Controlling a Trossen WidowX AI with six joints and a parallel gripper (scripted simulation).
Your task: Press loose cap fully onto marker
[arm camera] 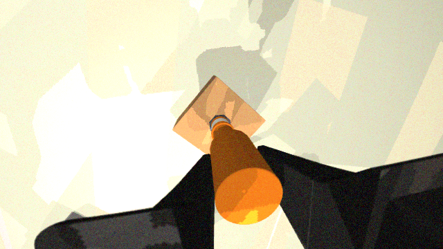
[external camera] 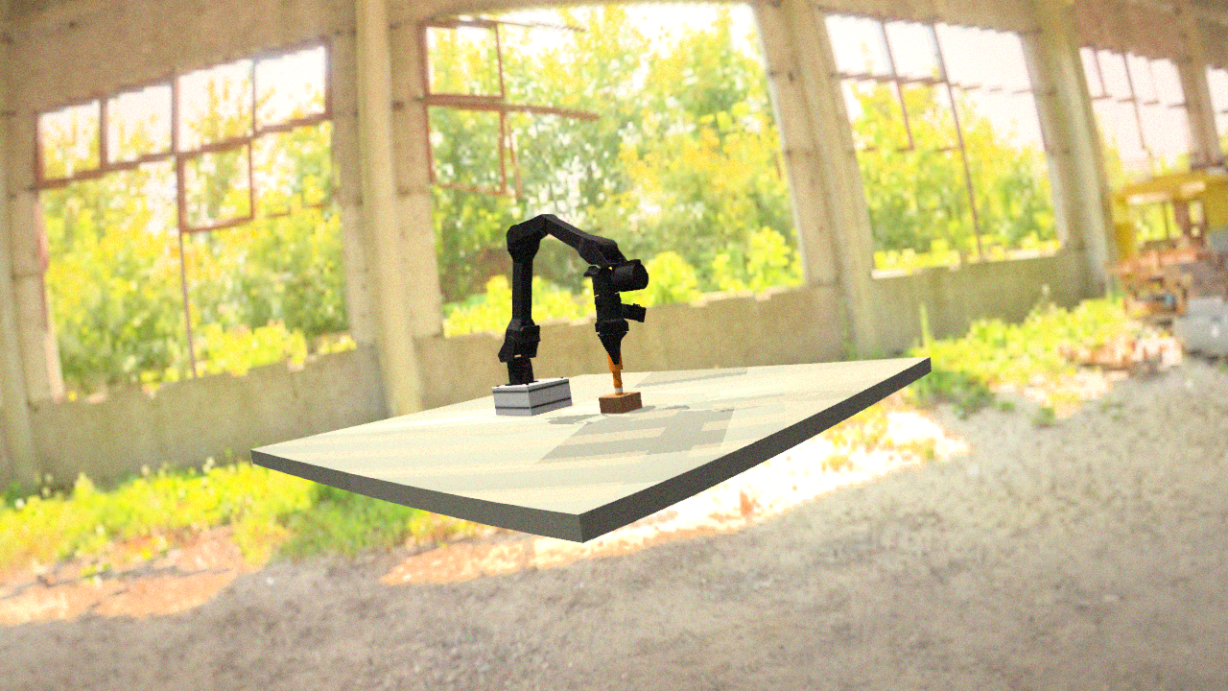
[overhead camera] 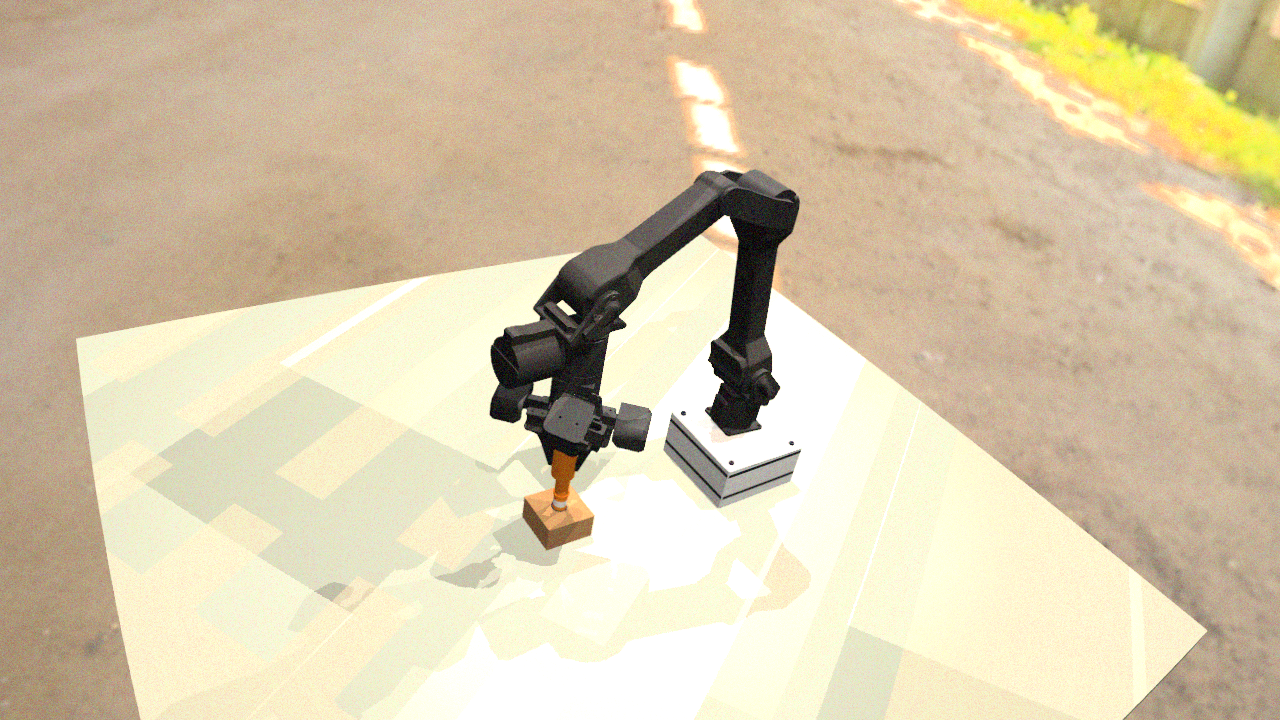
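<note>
Right now the marker band is 6 cm below my gripper tip. From my gripper tip the other things lie so: orange cap 1 cm above.
</note>
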